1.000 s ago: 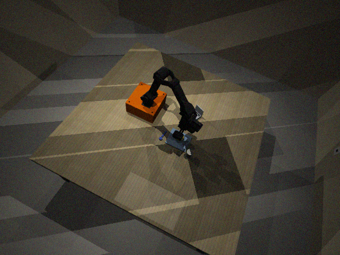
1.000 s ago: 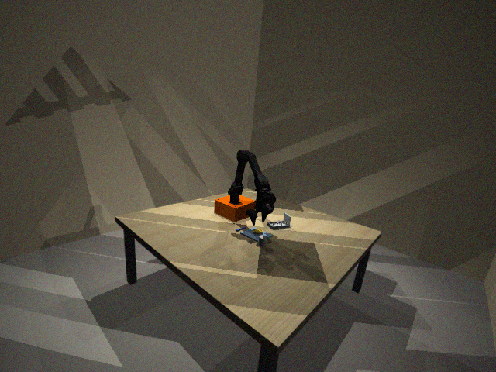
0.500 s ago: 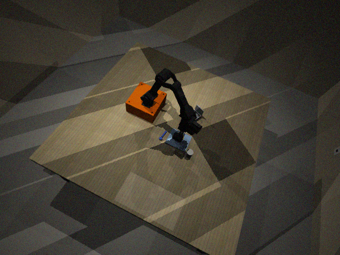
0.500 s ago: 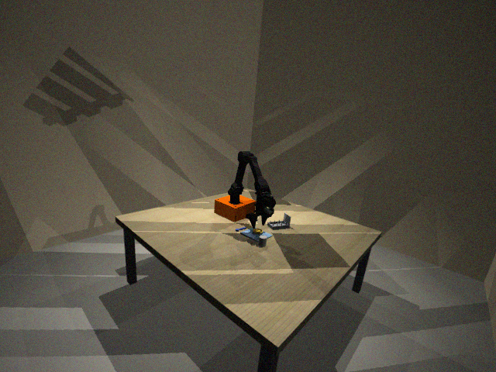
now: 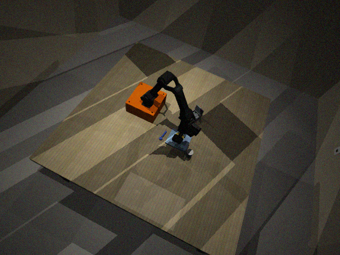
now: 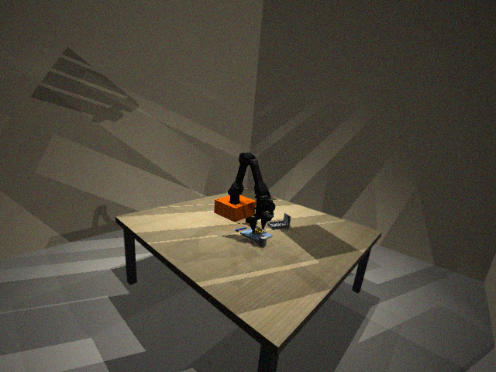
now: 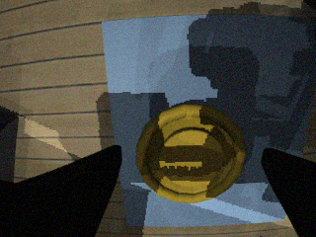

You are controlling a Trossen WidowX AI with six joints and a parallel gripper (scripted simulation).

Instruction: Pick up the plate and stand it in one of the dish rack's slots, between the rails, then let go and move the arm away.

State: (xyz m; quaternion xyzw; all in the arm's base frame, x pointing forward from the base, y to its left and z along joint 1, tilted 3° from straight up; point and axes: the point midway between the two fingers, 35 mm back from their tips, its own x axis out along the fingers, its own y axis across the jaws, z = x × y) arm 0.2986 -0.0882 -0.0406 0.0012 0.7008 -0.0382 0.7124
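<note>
The yellow plate lies 1 cm below my gripper tip. Round my gripper tip: light blue mat: 2 cm to the right, 2 cm below; then white cup: 10 cm ahead, 9 cm to the right; then grey dish rack: 20 cm to the left, 2 cm ahead.
</note>
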